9 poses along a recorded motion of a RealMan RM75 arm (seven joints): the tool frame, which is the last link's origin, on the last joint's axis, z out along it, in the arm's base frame.
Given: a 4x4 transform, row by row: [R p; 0 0 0 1], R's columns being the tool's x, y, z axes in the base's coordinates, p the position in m. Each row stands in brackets.
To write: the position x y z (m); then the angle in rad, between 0 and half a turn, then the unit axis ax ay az. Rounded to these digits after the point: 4 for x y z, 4 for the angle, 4 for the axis.
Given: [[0.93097 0.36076 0.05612 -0.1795], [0.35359 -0.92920 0.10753 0.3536], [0.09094 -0.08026 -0.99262 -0.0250], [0 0 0 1]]
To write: -0.1795 0.3536 -0.0250 3.0459 -0.9826 -0.1822 -0.0375
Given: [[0.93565 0.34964 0.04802 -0.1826], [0.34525 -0.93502 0.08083 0.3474], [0.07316 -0.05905 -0.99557 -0.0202], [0 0 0 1]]
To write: -0.1826 0.3474 -0.0202 3.0704 -0.9838 -0.1768 -0.0308
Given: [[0.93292 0.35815 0.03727 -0.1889], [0.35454 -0.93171 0.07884 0.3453], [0.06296 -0.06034 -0.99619 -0.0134], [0 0 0 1]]
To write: -0.1889 0.3453 -0.0134 3.0707 -0.9831 -0.1815 -0.0255
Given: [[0.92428 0.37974 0.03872 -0.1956], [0.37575 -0.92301 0.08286 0.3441], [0.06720 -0.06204 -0.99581 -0.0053], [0 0 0 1]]
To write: -0.1956 0.3441 -0.0053 3.0677 -0.9809 -0.1928 -0.0270
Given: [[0.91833 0.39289 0.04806 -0.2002], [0.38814 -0.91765 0.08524 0.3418], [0.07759 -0.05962 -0.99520 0.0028], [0 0 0 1]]
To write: -0.2002 0.3418 0.0028 3.0676 -0.9793 -0.1996 -0.0321
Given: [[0.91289 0.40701 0.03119 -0.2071], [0.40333 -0.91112 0.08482 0.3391], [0.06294 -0.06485 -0.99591 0.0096], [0 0 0 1]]
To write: -0.2071 0.3391 0.0096 3.0650 -0.9779 -0.2075 -0.0241
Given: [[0.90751 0.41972 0.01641 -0.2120], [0.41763 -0.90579 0.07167 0.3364], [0.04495 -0.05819 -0.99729 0.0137], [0 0 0 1]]
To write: -0.2120 0.3364 0.0137 3.0751 -0.9766 -0.2146 -0.0157
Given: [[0.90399 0.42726 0.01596 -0.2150], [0.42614 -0.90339 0.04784 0.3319], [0.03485 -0.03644 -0.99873 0.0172], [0 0 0 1]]
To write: -0.2150 0.3319 0.0172 3.0984 -0.9757 -0.2188 -0.0130
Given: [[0.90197 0.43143 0.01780 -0.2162], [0.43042 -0.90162 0.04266 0.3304], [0.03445 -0.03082 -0.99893 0.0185], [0 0 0 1]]
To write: -0.2162 0.3304 0.0185 3.1039 -0.9752 -0.2210 -0.0134
